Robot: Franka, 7 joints.
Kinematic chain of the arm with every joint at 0, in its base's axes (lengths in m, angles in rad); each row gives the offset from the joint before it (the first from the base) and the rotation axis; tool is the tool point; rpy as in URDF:
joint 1: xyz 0 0 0.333 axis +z
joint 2: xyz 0 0 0 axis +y
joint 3: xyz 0 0 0.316 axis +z
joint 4: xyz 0.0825 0 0 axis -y
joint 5: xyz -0.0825 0 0.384 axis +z
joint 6: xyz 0 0 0 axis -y
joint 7: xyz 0.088 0 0 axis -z
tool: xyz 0 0 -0.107 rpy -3.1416 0 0
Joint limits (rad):
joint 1: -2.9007..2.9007
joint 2: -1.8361..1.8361
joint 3: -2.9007..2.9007
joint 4: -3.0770..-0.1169
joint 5: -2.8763..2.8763
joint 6: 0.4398..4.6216
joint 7: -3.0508..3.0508
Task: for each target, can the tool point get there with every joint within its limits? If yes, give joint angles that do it. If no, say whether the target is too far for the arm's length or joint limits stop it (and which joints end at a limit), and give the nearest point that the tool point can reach.
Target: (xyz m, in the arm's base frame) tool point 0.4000 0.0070 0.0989
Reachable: yes | joints 0.2264 0.6070 -0.3923 -2.5918 2.2817 1.2687 -0.4401
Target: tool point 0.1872 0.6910 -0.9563
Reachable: no: too far | nearest point 0.1239 0.4572 -0.3255 | short by 0.676 m
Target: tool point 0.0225 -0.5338 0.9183
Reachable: yes | joints 1.5310 -1.1730 0.0611 -0.9828 0.5102 3.6952 -0.4296
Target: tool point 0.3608 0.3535 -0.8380
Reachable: no: too far | nearest point 0.2839 0.2781 -0.3484 | short by 0.501 m
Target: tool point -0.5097 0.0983 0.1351
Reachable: yes | joints 1.8472 0.9627 1.0922 -2.2521 1.0819 2.8678 -2.3869
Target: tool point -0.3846 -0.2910 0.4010
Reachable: yes | joints 2.1963 -0.4143 1.3244 -2.5049 2.2563 1.2370 -2.0426
